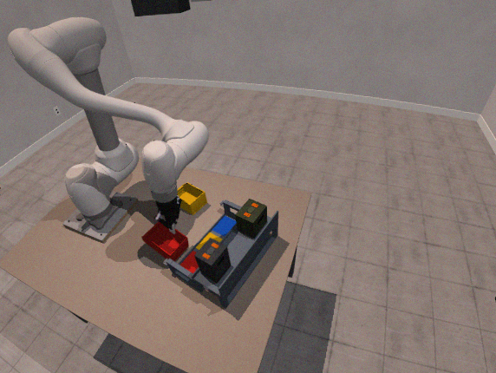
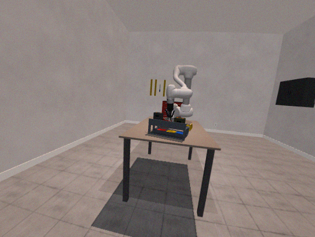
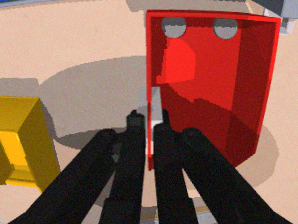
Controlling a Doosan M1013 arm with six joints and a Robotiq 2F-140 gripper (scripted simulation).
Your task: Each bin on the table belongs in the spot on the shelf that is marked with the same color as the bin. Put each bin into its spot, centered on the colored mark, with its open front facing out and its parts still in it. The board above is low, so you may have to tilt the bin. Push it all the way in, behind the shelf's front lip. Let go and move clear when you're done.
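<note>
Now: hand 5 cm to the left of the red bin, 4 cm above it and 2 cm past it. Also, from my hand: yellow bin: 23 cm to the left, 9 cm behind, 7 cm below; grey shelf: 29 cm ahead, 1 cm to the left, 1 cm below.
</note>
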